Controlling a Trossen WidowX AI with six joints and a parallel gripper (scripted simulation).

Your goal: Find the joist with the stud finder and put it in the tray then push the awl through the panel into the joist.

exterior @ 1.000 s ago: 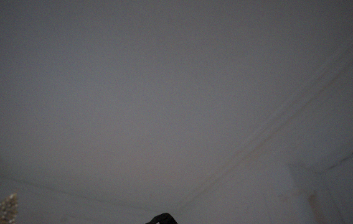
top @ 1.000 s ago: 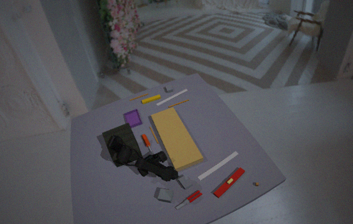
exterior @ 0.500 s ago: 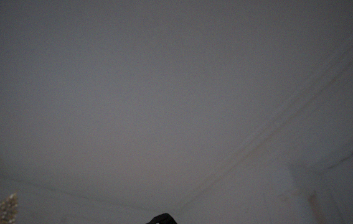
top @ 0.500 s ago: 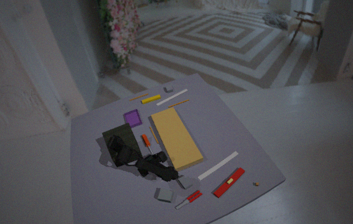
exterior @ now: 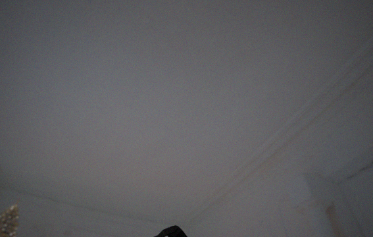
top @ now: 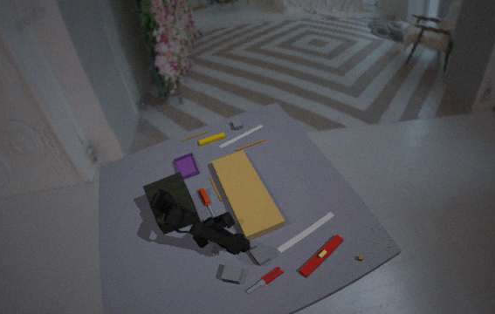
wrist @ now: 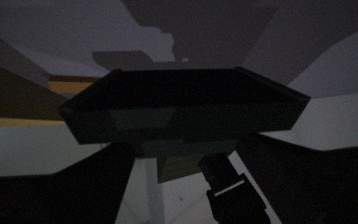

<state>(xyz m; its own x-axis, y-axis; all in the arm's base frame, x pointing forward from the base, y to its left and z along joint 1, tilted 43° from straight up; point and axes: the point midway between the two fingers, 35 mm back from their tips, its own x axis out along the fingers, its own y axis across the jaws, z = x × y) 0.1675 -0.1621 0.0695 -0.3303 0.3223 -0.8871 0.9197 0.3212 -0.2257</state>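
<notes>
My gripper tip is now 1 cm to the right of the stud finder, 1 cm short of it and 1 cm above it. From my gripper tip the other things lie so: purple tray (46 cm to the left, 5 cm below, 2 cm behind); then red level (40 cm ahead, 32 cm to the right, 5 cm below); then yellow bar (63 cm to the left, 17 cm ahead, 5 cm below).
</notes>
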